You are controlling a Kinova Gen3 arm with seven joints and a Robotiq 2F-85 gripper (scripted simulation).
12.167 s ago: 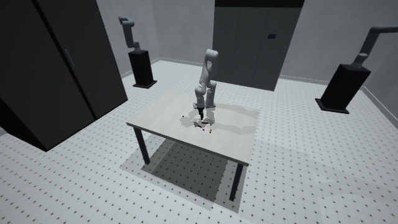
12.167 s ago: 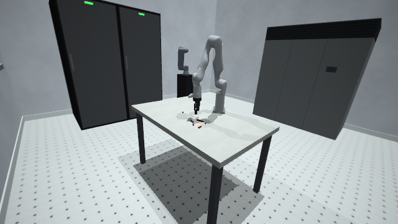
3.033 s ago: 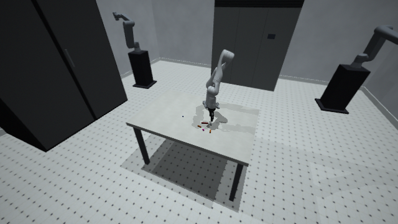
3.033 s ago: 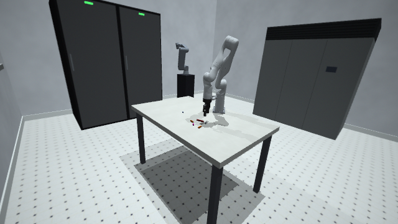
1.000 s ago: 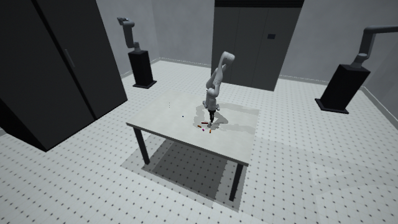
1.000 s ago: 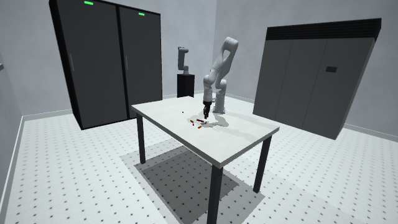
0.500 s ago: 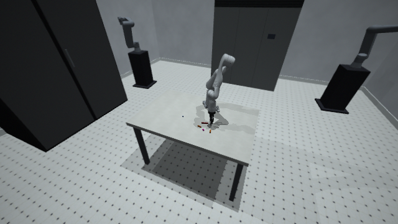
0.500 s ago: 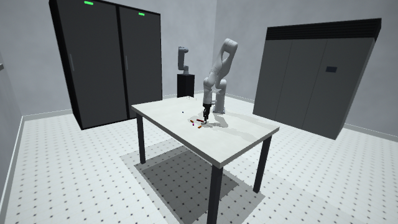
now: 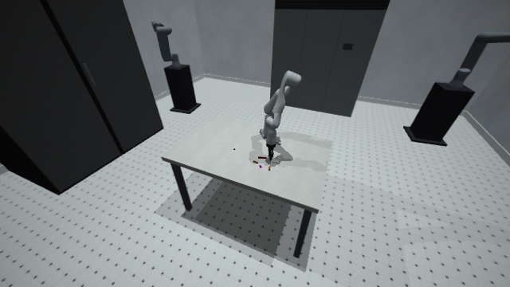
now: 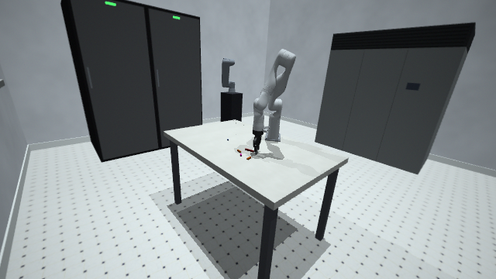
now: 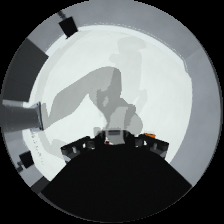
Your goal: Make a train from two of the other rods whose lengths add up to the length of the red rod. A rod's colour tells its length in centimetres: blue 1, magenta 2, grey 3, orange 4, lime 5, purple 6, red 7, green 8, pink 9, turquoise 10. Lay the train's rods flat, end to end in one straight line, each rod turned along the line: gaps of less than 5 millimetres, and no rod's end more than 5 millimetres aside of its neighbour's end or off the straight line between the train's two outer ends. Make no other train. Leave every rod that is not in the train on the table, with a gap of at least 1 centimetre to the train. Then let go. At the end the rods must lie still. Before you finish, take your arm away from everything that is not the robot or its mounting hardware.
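Now: hand 3 cm above the grey rod. Round my hand: magenta rod (10 cm ahead, 5 cm to the right, 3 cm below); red rod (7 cm to the right, 3 cm below); tiny blue rod (33 cm to the right, 4 cm behind, 3 cm below).
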